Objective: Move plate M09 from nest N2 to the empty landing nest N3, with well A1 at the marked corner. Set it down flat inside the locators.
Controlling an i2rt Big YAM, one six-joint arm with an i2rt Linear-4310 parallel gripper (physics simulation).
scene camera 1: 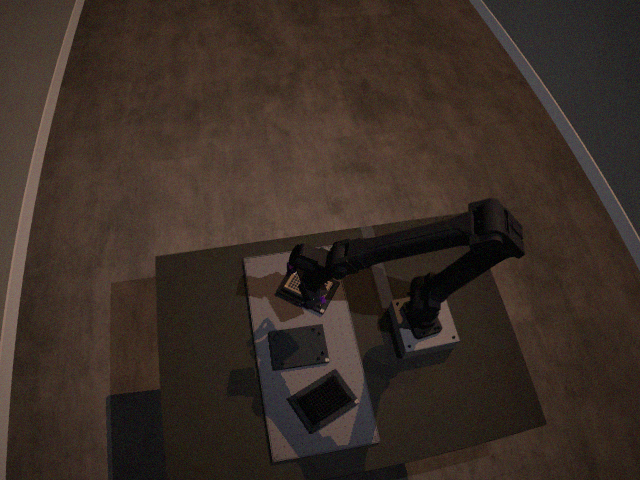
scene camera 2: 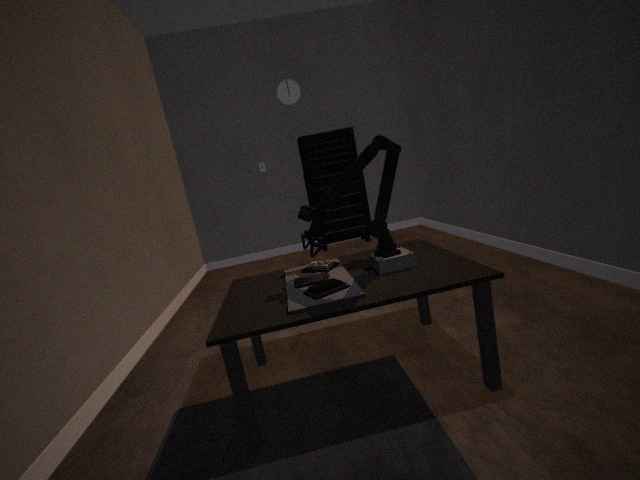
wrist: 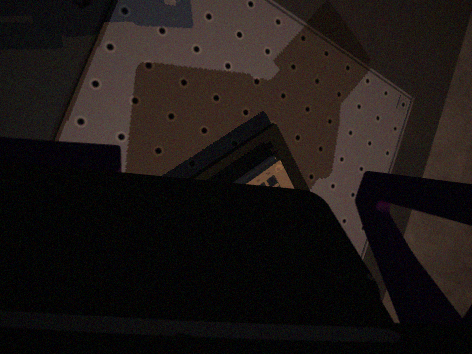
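Note:
A light well plate [scene camera 1: 293, 282] [scene camera 2: 321, 265] [wrist: 270, 175] lies in the far dark nest [scene camera 1: 283, 295] [wrist: 220, 146] on the perforated grey board [scene camera 1: 341, 314] [scene camera 2: 295, 304] [wrist: 228, 38]. My gripper [scene camera 1: 311, 283] [scene camera 2: 312, 242] [wrist: 245, 175] is open and empty. It hangs a little above that plate, apart from it, and the wrist body hides most of the plate. The middle nest [scene camera 1: 298, 347] [scene camera 2: 306, 281] is a flat dark frame with nothing in it. The near nest holds a dark well plate [scene camera 1: 323, 399] [scene camera 2: 325, 288].
The arm's grey base block [scene camera 1: 425, 335] [scene camera 2: 392, 260] stands on the dark table [scene camera 1: 207, 330] [scene camera 2: 439, 278] right of the board. A tall dark slatted rack [scene camera 2: 333, 180] stands behind the table. A dark rug [scene camera 2: 310, 413] lies on the floor in front.

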